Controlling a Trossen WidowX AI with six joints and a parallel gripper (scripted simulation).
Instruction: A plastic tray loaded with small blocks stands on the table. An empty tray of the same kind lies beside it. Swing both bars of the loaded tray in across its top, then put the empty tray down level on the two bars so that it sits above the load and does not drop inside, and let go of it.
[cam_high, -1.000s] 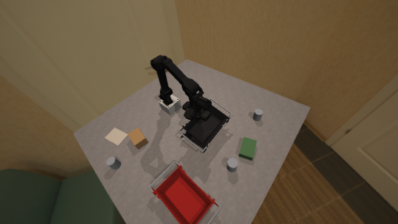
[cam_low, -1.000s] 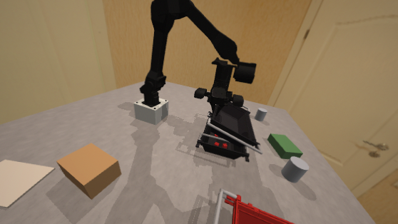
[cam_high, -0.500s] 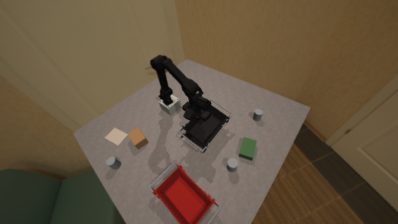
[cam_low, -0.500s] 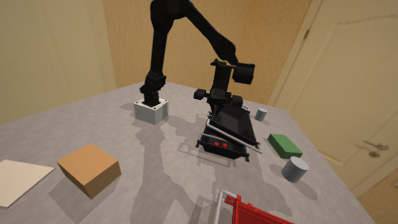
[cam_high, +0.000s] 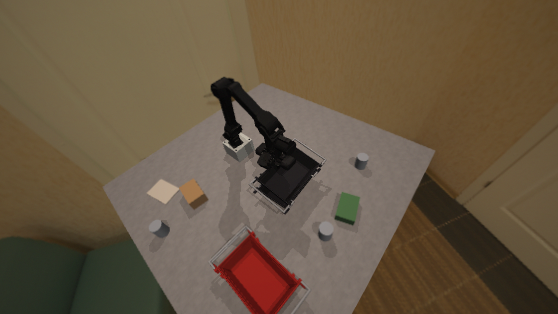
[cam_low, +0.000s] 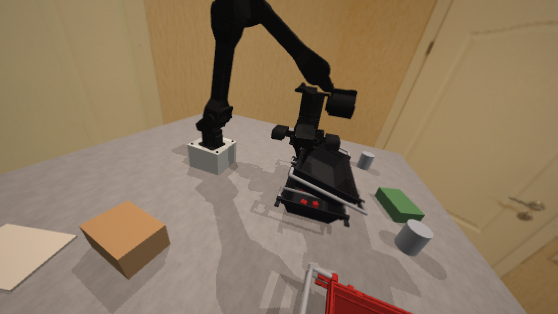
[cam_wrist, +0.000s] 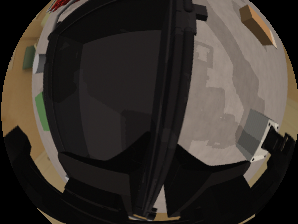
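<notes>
Right now my gripper tip is 7 cm short of the black tray, 2 cm to the right of it and 2 cm below it. Round my gripper tip: brown box (37 cm to the right, 21 cm behind, 8 cm below); green block (32 cm ahead, 12 cm to the left, 9 cm below); beige sheet (49 cm to the right, 36 cm behind, 11 cm below).
</notes>
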